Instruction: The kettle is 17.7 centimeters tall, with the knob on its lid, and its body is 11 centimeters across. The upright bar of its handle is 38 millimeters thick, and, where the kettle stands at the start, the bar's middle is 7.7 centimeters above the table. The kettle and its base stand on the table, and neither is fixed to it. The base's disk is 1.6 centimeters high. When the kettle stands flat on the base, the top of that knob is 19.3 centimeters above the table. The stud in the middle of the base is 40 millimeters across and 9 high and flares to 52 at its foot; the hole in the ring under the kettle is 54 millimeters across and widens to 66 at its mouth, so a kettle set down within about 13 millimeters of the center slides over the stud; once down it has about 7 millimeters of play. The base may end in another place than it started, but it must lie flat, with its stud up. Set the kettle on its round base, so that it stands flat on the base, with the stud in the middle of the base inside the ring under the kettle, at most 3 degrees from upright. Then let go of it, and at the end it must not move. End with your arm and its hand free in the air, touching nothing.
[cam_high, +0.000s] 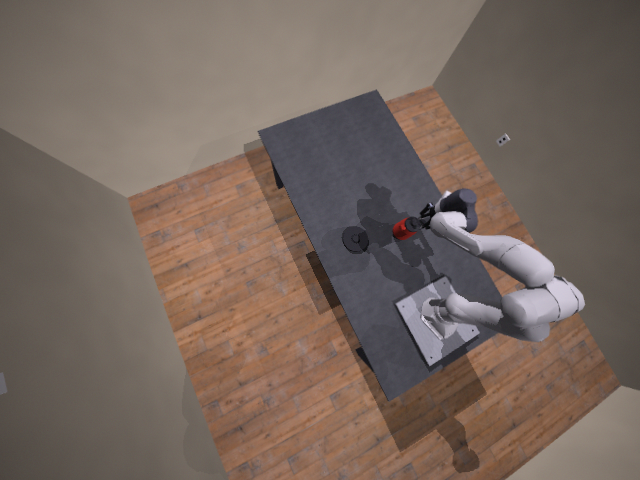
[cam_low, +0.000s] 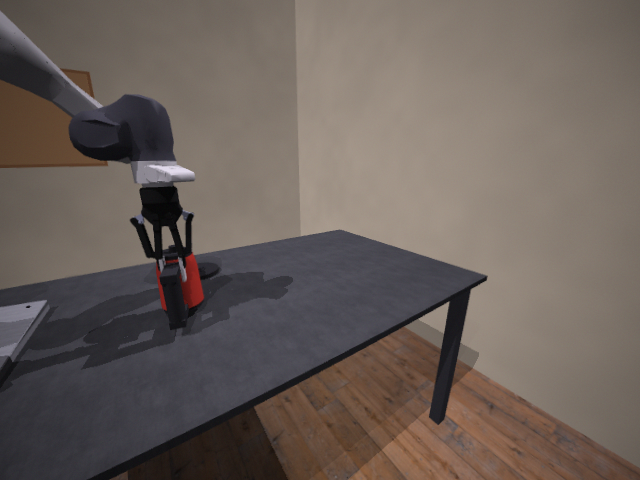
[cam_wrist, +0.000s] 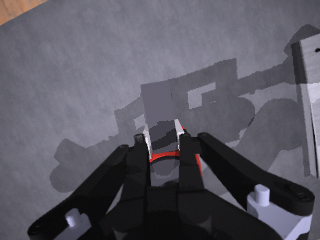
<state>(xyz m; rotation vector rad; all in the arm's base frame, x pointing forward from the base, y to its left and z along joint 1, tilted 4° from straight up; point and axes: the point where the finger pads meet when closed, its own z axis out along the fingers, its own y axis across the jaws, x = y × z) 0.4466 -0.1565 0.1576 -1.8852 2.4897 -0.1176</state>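
My gripper is now 50 mm above the kettle, 30 mm to the right of it and 10 mm short of it. From my hand the other things lie so: round dark base (320 mm to the left, 140 mm below, 120 mm ahead).
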